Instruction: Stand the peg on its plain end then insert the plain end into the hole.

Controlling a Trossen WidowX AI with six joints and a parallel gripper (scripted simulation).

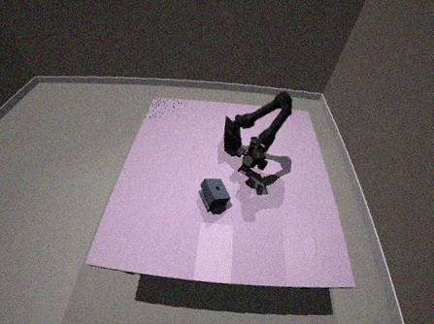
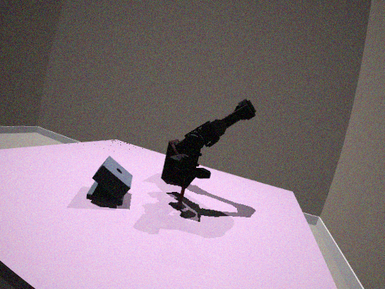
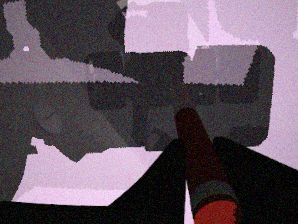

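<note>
Now: the sloped panel 210 mm ahead of my gripper tip, 170 mm to the right of it and 30 mm above it. Round my gripper tip: red peg (20 mm above).
</note>
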